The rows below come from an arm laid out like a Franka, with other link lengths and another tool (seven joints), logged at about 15 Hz.
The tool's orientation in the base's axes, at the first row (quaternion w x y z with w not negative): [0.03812 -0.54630 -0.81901 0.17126]
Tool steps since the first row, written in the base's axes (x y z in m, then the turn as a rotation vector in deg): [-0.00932 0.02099 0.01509 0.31 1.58 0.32]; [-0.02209 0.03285 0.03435 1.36 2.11 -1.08]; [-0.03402 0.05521 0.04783 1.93 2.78 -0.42]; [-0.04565 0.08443 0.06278 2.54 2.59 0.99]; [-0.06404 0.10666 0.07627 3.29 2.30 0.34]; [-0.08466 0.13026 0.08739 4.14 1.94 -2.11]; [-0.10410 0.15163 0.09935 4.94 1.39 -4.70]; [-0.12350 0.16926 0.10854 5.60 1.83 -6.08]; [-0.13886 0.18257 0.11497 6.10 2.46 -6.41]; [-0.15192 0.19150 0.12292 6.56 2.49 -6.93]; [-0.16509 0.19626 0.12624 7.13 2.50 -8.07]
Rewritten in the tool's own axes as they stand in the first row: [0.02091 -0.00585 -0.01685 1.27 0.71 -0.76]; [0.03438 -0.01923 -0.03457 1.51 2.27 0.17]; [0.05778 -0.02639 -0.04958 1.80 2.79 -0.75]; [0.08710 -0.03140 -0.06769 1.21 2.81 -2.18]; [0.11296 -0.04430 -0.08107 0.73 3.58 -1.69]; [0.14125 -0.05794 -0.09200 0.37 5.00 0.48]; [0.16694 -0.07157 -0.10348 -0.13 6.35 2.85]; [0.18957 -0.08557 -0.11147 0.18 7.53 3.87]; [0.20699 -0.09660 -0.11685 0.59 8.29 3.91]; [0.21934 -0.10760 -0.12318 0.50 8.87 4.27]; [0.22852 -0.11864 -0.12415 0.42 9.75 5.20]
